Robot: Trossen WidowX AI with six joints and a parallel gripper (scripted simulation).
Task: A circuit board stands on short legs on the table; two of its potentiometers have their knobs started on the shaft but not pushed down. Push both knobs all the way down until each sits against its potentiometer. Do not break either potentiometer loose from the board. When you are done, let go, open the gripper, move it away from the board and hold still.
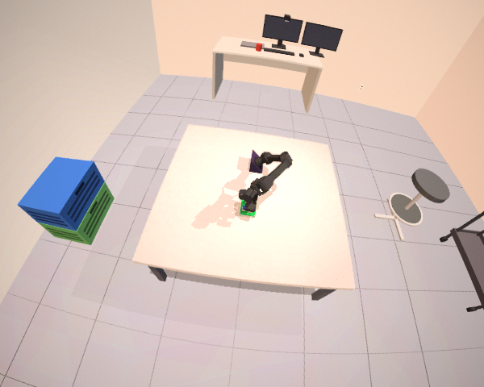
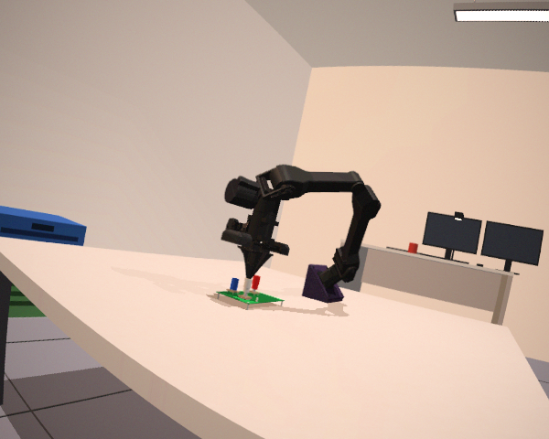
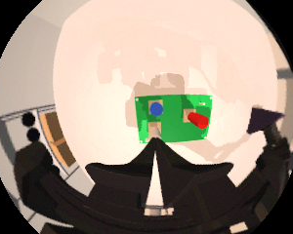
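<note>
Right now my gripper tip is 1 cm above the white knob. Also, from my gripper tip: red knob 7 cm behind, 2 cm to the right, 2 cm below.
</note>
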